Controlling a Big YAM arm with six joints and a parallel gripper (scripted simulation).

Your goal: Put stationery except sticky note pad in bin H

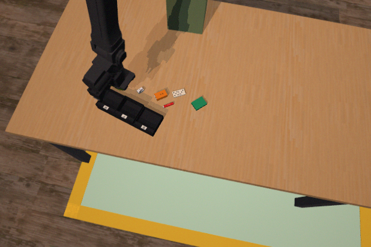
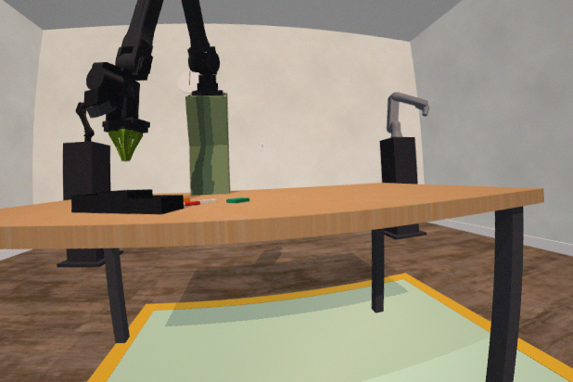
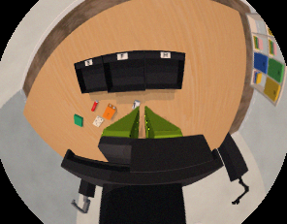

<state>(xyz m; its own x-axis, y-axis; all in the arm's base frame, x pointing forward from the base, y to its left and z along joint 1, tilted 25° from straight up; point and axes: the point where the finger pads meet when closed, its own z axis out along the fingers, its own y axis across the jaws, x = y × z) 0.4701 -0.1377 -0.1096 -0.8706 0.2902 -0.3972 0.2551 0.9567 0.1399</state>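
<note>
The orange block lies 12 cm below my hand, 11 cm to the left of it and 5 cm behind it. Also, from my hand: green pad 28 cm to the left, 12 cm below, 6 cm behind; white domino 19 cm to the left, 12 cm below, 8 cm behind; red stick 16 cm to the left, 12 cm below, 2 cm behind.
</note>
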